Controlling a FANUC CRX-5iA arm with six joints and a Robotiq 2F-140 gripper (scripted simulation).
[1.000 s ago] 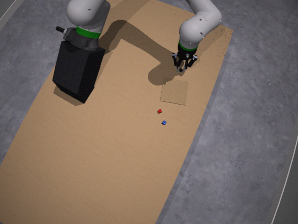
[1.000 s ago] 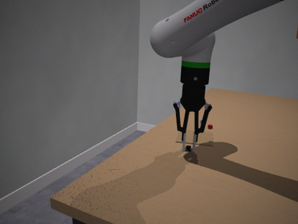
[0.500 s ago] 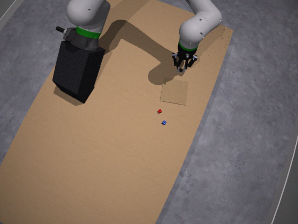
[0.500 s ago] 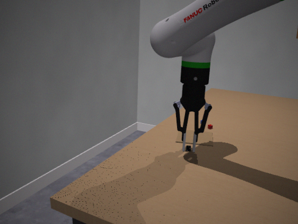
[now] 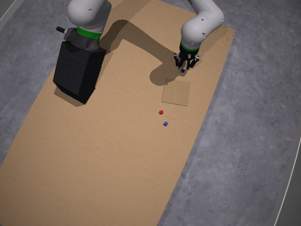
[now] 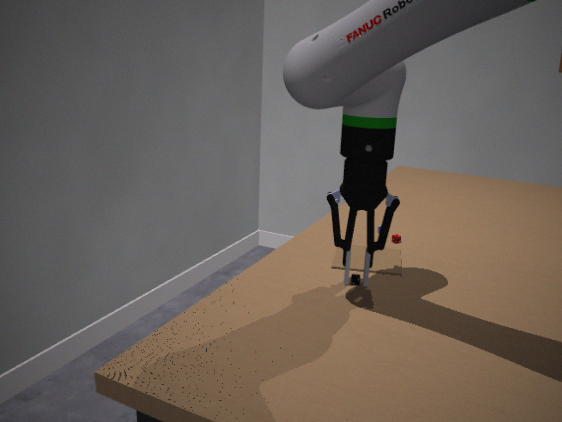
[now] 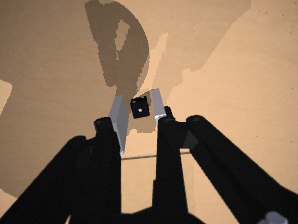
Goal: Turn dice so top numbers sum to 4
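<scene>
My hand is 3 cm above the black die. Round my hand: red die: 27 cm to the right, 3 cm below, 1 cm ahead; then blue die: 32 cm to the right, 6 cm ahead, 3 cm below; then tan mat: 13 cm to the right, 3 cm below, 2 cm ahead.
</scene>
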